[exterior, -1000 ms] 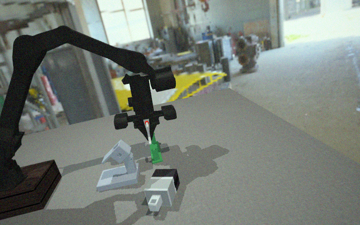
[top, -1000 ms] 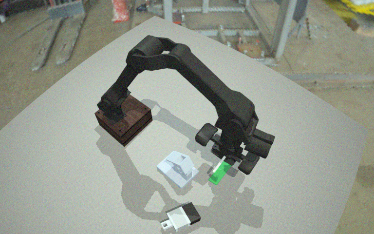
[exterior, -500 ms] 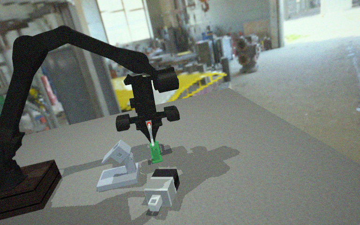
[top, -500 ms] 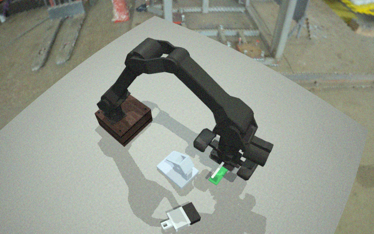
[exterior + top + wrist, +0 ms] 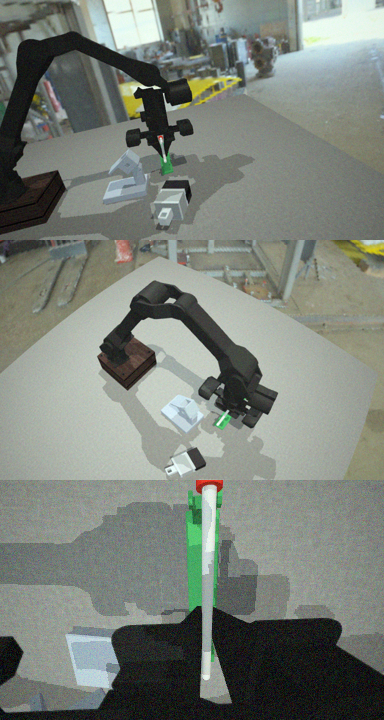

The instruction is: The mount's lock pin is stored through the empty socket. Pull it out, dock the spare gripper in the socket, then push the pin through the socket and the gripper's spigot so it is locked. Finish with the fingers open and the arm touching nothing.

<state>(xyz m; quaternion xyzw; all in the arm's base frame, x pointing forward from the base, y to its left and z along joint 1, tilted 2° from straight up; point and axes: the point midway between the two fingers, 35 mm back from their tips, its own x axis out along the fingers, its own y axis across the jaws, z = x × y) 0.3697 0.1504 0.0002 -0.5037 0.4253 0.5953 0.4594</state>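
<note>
My gripper tip is now 20 mm to the right of the green strip and 10 mm above it. From my gripper tip the other things lie so: socket: 80 mm behind, 100 mm to the right, 20 mm above; spare gripper: 40 mm ahead, 210 mm to the right, 10 mm below.
</note>
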